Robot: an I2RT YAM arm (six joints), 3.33 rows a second.
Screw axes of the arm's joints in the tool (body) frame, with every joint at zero. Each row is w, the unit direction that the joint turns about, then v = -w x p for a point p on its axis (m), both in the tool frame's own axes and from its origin. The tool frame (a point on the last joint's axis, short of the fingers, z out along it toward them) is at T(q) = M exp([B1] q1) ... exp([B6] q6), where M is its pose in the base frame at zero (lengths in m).
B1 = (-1, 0, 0, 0, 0.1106, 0)
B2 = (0, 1, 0, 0.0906, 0, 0.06)
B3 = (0, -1, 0, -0.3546, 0, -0.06)
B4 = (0, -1, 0, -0.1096, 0, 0)
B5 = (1, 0, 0, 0, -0.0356, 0)
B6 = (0, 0, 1, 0, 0, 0)
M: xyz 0.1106 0 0.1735 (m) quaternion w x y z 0.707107 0 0.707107 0
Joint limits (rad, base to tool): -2.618..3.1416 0..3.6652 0..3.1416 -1.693..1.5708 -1.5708..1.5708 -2.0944..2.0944
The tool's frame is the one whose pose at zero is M.
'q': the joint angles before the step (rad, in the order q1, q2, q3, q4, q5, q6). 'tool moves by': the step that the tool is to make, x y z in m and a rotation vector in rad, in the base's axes. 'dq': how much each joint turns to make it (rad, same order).
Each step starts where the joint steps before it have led.
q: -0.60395 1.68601 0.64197 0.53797 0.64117 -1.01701
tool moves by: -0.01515 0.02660 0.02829 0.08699 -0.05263 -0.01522
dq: 0.04617 -0.20490 -0.01807 -0.27920 -0.00108 0.14810
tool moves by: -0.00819 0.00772 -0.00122 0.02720 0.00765 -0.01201
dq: 0.00862 -0.04196 -0.02557 -0.05783 0.00571 0.03442
